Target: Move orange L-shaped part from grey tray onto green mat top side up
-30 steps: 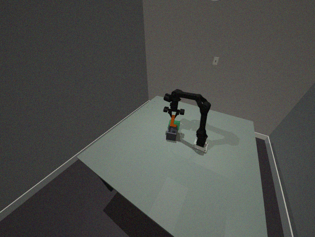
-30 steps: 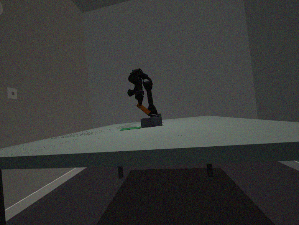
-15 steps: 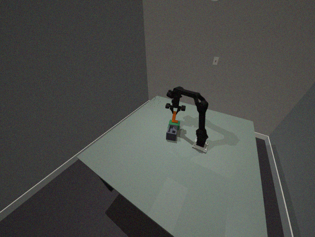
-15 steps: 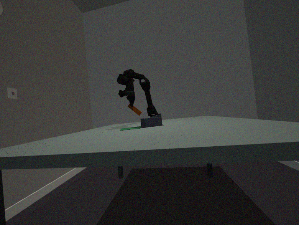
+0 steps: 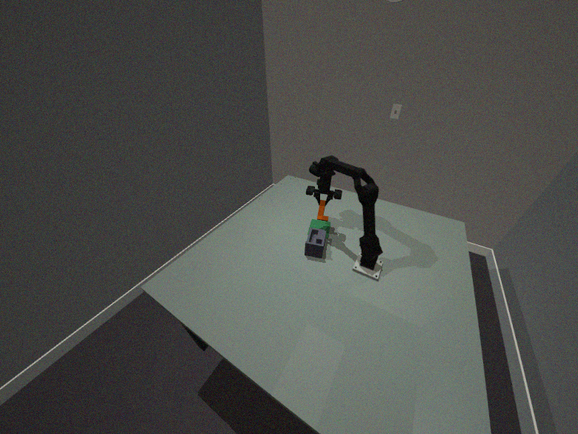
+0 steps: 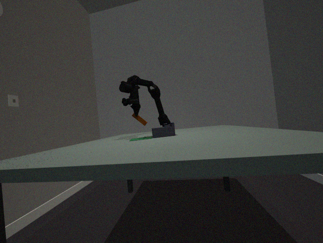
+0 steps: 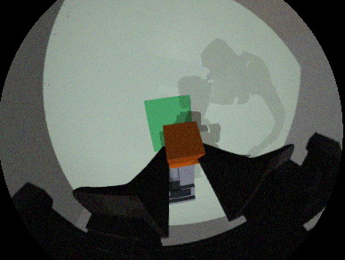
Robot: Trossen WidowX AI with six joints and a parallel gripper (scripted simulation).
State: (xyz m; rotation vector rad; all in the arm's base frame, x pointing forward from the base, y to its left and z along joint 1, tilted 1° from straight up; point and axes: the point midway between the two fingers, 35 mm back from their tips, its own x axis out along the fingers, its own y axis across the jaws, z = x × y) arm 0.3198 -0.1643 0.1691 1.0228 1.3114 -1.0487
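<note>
Right now the green mat is 17 cm below my gripper tip and 2 cm to the left of it. The rest, counted from my gripper tip: orange L-shaped part 3 cm to the left, 3 cm below, 2 cm behind.
</note>
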